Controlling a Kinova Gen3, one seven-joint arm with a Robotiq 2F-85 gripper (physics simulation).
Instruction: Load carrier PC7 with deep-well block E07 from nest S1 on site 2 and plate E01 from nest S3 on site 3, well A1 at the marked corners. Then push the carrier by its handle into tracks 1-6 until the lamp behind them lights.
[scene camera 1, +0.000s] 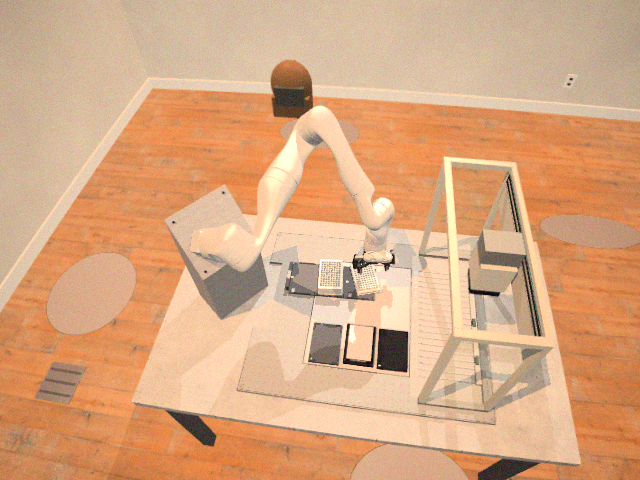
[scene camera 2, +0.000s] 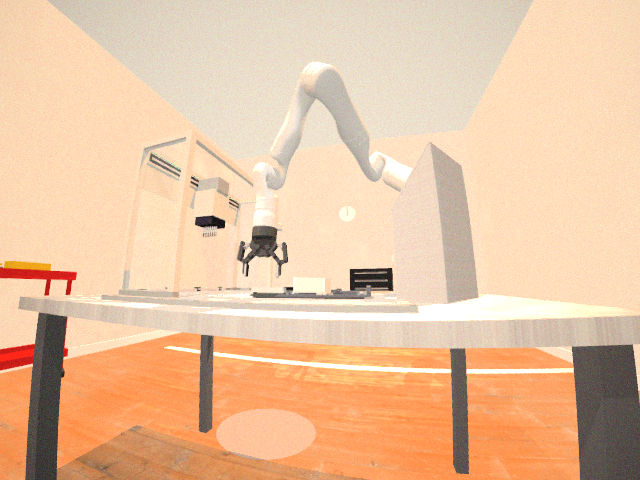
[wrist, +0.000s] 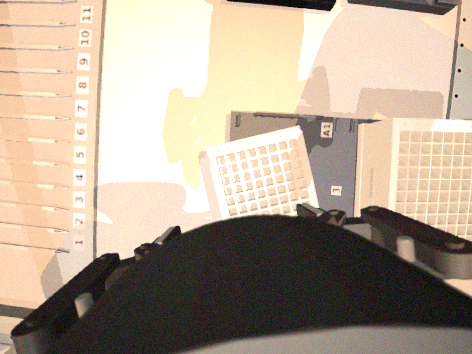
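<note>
Dark carrier PC7 lies on the table, its handle end toward the robot base. The tall white deep-well block stands on its middle site, looking square to it. The low white plate lies askew at site 3, turned against the carrier edges and overhanging its end. The A1 and 3 labels show beside it. My gripper is open and empty above the plate; its body hides the plate's near part in the wrist view.
Numbered tracks run beside the carrier area, under a cream gantry frame with a hanging pipetting head. Three nests stand at the front; the middle one holds a light plate. A grey block stands at the arm's base.
</note>
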